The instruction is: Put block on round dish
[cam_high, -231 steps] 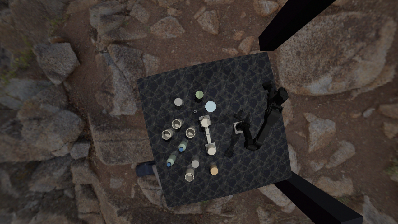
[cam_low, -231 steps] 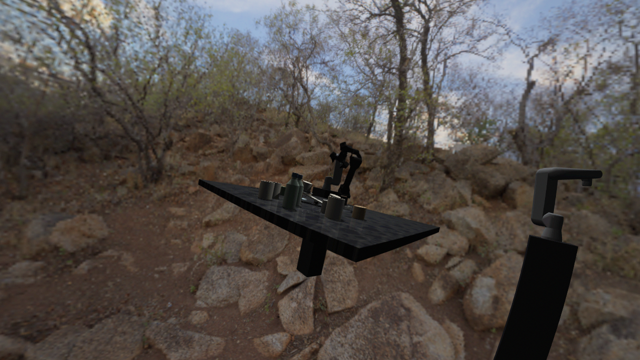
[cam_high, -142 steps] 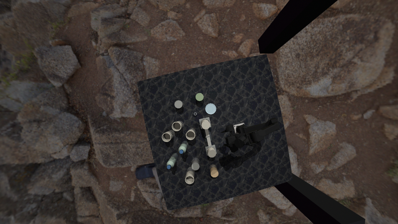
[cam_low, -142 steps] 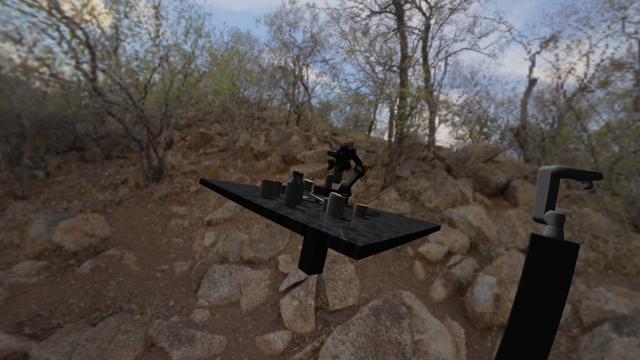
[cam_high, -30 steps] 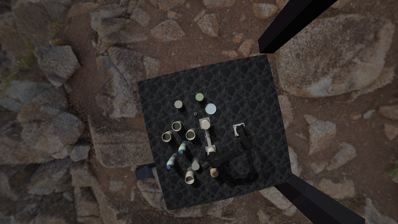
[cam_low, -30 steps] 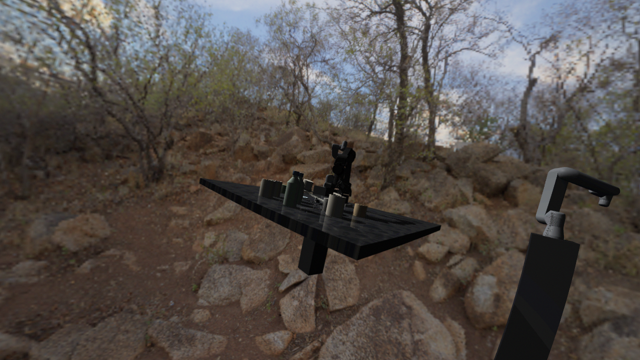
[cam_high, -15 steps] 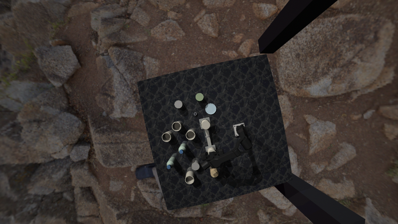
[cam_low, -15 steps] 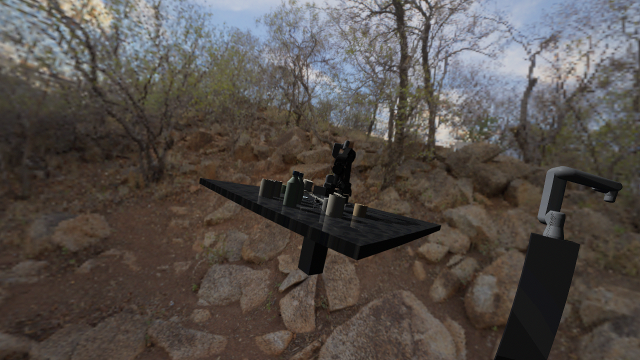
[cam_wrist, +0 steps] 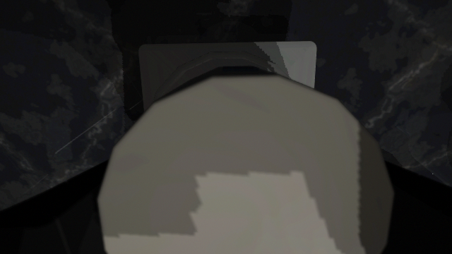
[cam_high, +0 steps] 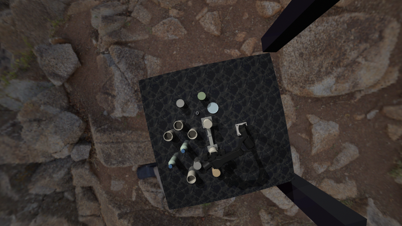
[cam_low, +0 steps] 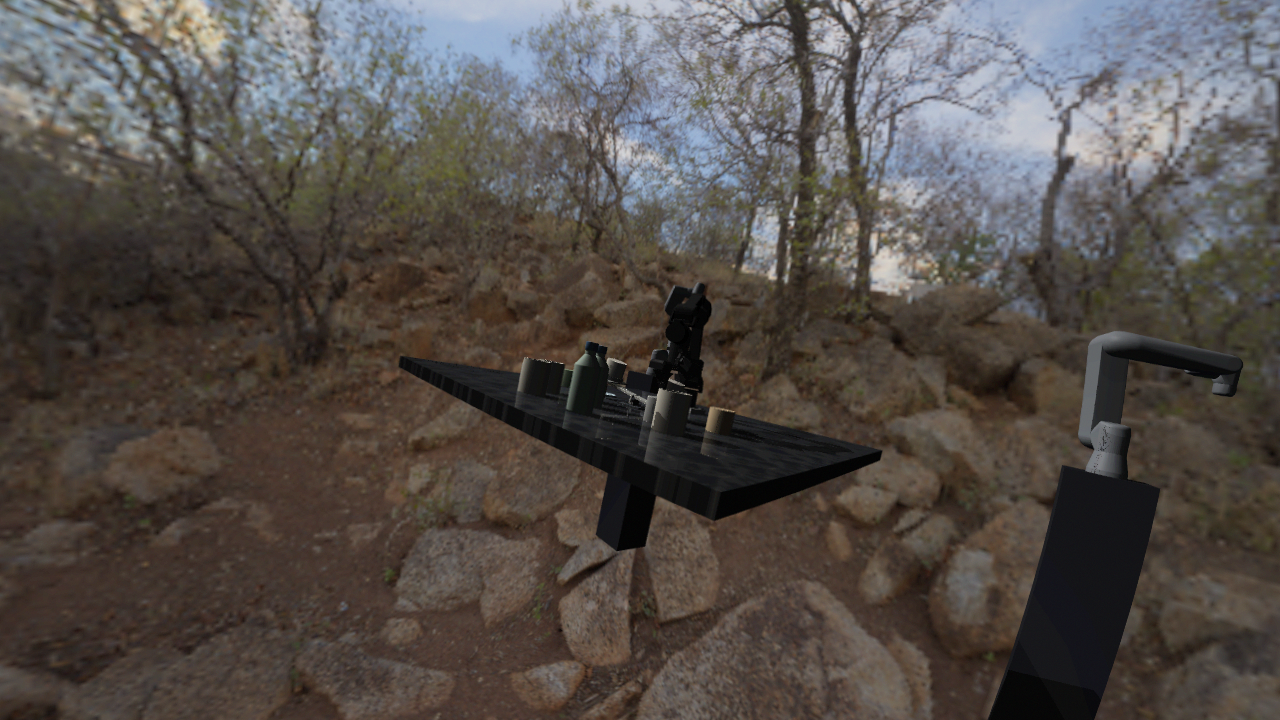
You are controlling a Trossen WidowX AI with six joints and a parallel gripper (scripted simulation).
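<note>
Now: gripper tip 2 cm above the pale green block. Round my gripper tip: balance beam 2 cm ahead, 14 cm to the right, 3 cm below; then ring 12 cm ahead, 35 cm to the right, 6 cm below; then cream cup 4 cm ahead, 27 cm to the right, 5 cm above.
</note>
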